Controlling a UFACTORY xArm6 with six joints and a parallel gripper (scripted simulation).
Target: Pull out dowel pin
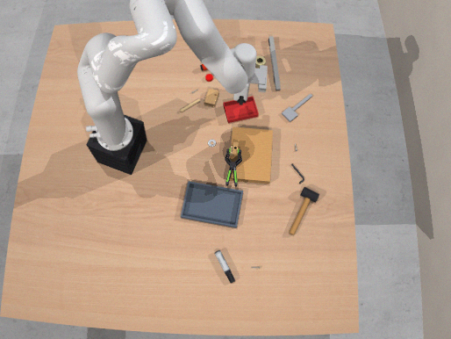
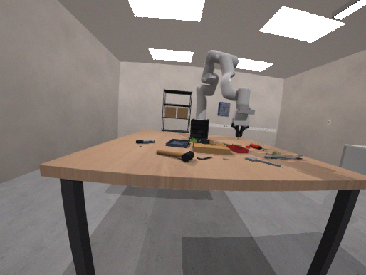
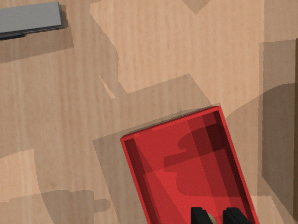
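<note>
My gripper is now 100 mm above the red tray. The rest, counted from my hand: small wooden block 40 mm behind, 170 mm to the right, 70 mm below; red cap 110 mm behind, 160 mm to the left, 100 mm below; dowel pin 20 mm below.
</note>
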